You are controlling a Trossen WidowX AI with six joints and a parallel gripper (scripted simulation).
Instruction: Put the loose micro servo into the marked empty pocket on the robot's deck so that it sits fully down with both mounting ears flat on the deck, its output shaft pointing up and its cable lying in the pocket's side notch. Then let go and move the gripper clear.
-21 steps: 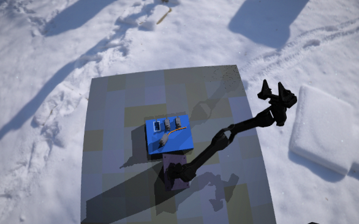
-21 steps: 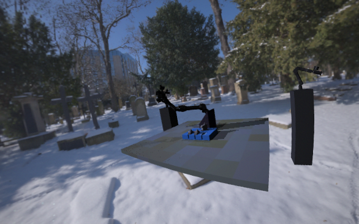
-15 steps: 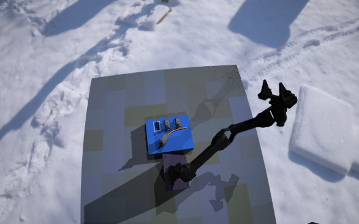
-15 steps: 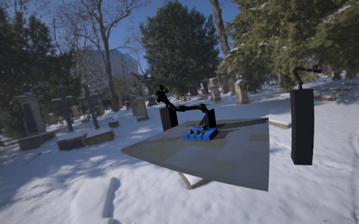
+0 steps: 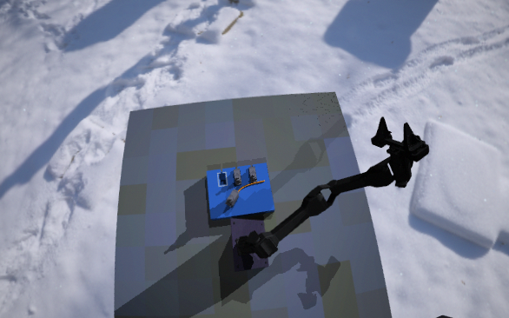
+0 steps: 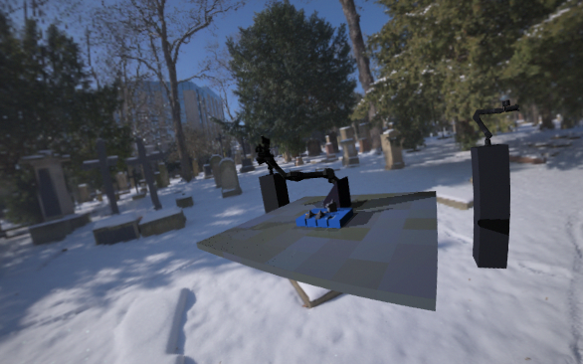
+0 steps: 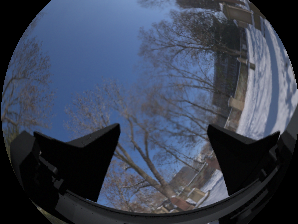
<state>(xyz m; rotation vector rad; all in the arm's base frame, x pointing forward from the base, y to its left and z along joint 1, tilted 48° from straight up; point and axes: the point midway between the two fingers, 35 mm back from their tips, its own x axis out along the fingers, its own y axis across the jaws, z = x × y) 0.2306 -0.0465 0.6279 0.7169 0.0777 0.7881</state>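
My gripper tip is now 1 cm short of the blue deck, 47 cm to the right of it and 59 cm above it.
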